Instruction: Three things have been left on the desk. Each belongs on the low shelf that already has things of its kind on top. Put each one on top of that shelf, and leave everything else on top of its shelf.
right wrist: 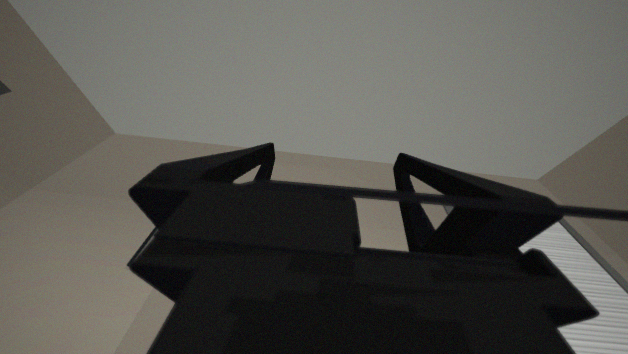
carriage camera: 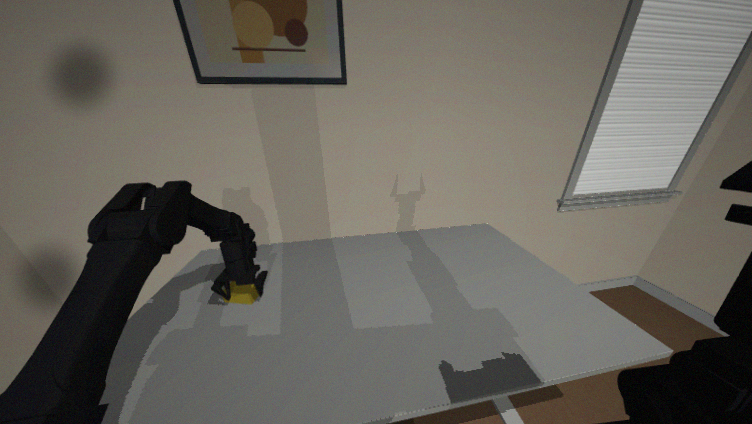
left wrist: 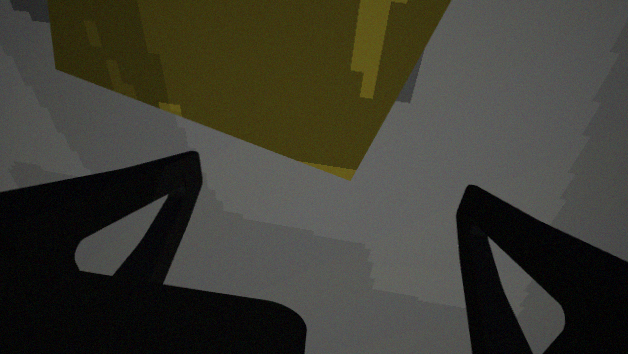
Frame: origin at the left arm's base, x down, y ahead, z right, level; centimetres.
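Seen in the pictures: left gripper, between the fingertips: [carriage camera: 245,297] [left wrist: 328,182]; right gripper, between the fingertips: [right wrist: 334,155].
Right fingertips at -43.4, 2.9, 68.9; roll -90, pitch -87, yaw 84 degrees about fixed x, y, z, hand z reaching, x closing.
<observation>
Offsets run from my right fingertips to a thing's middle, as dx, dy, dz. "spot": to the spot under its first point. Level surfaces: height alone.
A yellow block-like thing {+55.9, +47.1, -78.3} [carriage camera: 242,293] [left wrist: 260,75] lies on the grey desk {dx +58.2} [carriage camera: 389,294] at the left in the carriage view; in the left wrist view it fills the top, ahead of the fingertips. My left gripper [carriage camera: 239,288] [left wrist: 328,182] is open right at the yellow thing, pointing down, its fingers partly in front of and beside it in the carriage view. In the left wrist view the fingers stand wide apart with desk between them. My right gripper [right wrist: 334,155] is open and empty, tilted up toward the ceiling. The low shelves do not show in these views.
The wall with a framed picture [carriage camera: 271,80] stands behind the desk. A window with a blind {spot: -4.1, +102.2, +116.2} [carriage camera: 642,105] is at the right. The desk's front edge runs across the lower right, with brown floor {dx +130.2} [carriage camera: 647,316] beyond it. The right arm [carriage camera: 689,384] stands at the right edge.
</observation>
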